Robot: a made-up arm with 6 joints.
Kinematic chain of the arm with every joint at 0, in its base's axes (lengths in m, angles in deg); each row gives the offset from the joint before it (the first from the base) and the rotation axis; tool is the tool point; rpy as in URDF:
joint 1: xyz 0 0 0.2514 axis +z
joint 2: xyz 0 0 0 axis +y
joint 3: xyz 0.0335 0 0.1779 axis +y
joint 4: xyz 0.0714 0 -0.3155 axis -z
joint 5: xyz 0 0 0 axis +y
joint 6: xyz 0.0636 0 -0.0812 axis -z
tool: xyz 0 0 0 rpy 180 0 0
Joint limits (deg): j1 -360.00..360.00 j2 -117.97..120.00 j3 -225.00..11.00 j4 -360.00..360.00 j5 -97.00..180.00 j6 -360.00..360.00
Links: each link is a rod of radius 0.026 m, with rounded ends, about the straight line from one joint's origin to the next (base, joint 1, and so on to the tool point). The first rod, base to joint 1, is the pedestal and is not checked.
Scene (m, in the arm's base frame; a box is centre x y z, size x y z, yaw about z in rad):
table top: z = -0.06
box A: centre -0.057 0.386 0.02 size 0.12 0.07 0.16 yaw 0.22
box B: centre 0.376 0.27 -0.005 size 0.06 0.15 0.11 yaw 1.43
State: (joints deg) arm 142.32 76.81 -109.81 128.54 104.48 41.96
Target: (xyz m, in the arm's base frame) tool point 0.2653 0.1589 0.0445
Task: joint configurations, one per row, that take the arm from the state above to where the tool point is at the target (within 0.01 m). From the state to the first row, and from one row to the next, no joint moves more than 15 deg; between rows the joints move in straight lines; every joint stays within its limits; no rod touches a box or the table.
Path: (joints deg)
1: 129.11 69.93 -109.86 129.76 113.66 37.30
2: 115.90 63.05 -109.90 130.98 122.85 32.63
3: 102.70 56.16 -109.95 132.20 132.03 27.97
4: 89.49 49.28 -110.00 133.42 141.21 23.31
5: 76.28 42.40 -110.04 134.64 150.39 18.64
6: 63.07 35.52 -110.09 135.86 159.58 13.98
7: 49.86 28.63 -110.14 137.08 168.76 9.32
8: 36.66 21.75 -110.19 138.30 177.94 4.65
9: 32.66 31.14 -97.03 139.27 172.84 13.98
10: 28.66 40.53 -83.88 140.23 167.75 23.31
11: 24.66 49.91 -70.72 141.19 162.65 32.63
12: 20.66 59.30 -57.57 142.16 157.55 41.96

